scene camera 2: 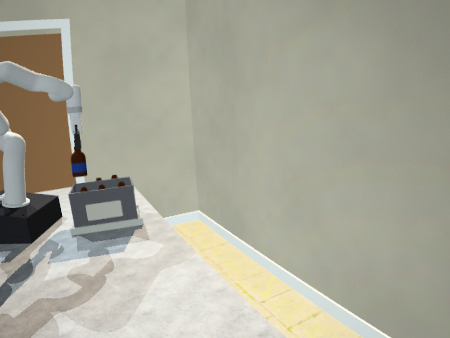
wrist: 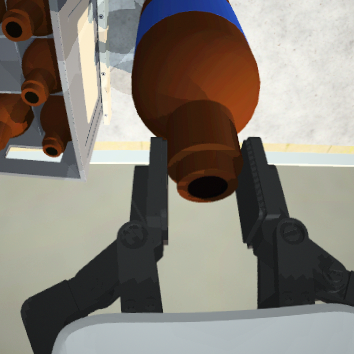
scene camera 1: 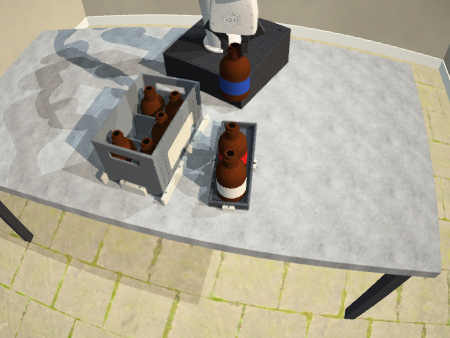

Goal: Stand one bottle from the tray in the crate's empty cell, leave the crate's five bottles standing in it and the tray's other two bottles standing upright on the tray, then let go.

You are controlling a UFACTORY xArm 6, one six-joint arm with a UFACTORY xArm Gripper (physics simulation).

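Frame: origin at the arm's base, x ahead, y left, z up, level; centimetres.
Where they show: gripper, fingertip midpoint: (scene camera 2: 78, 148) (wrist: 202, 156) (scene camera 1: 234, 52); arm's base at its link origin: (scene camera 2: 16, 203).
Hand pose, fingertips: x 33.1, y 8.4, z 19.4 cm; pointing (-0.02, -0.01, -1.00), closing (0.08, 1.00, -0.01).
Observation:
Things, the pixels of their centre, and the offset from my fingertips. "spot": a spot on its surface instead. Level surfaces: height alone.
- brown bottle with a blue band, body centre: (wrist: 193, 77) (scene camera 1: 234, 69) (scene camera 2: 78, 160) dx -0.6, dy -0.2, dz -5.8 cm
- grey crate at the middle of its body: (wrist: 22, 63) (scene camera 1: 151, 131) (scene camera 2: 104, 203) dx +5.8, dy -22.5, dz -23.7 cm
- red-banded bottle at the middle of its body: (scene camera 1: 232, 145) dx +8.2, dy +0.0, dz -24.2 cm
- white-banded bottle at the middle of its body: (scene camera 1: 231, 173) dx +16.7, dy +0.7, dz -24.2 cm
- dark tray at a spot on its surface: (scene camera 1: 253, 142) spot: dx +1.8, dy +4.9, dz -29.9 cm
- grey table at its surface level: dz -32.4 cm
My gripper (scene camera 1: 235, 48) (scene camera 2: 77, 144) (wrist: 202, 156) is shut on the neck of a brown bottle with a blue band (scene camera 1: 235, 67) (scene camera 2: 78, 161) (wrist: 197, 75). The bottle hangs upright, higher than the crate's rim. The grey crate (scene camera 1: 131, 171) (scene camera 2: 76, 210) (wrist: 84, 150) holds five brown bottles standing; its empty cell is the middle one of the row farther from the tray in scene camera 1. A red-banded bottle (scene camera 1: 232, 142) and a white-banded bottle (scene camera 1: 231, 174) stand upright on the dark tray (scene camera 1: 253, 142). The tray does not show in the wrist view.
The crate and tray stand side by side on the grey table (scene camera 1: 345, 150) (scene camera 2: 165, 295), with a narrow gap between them. Pale brackets (scene camera 1: 171, 191) line the crate's foot. The black robot base (scene camera 1: 187, 70) (scene camera 2: 42, 215) stands at the table's back in scene camera 1.

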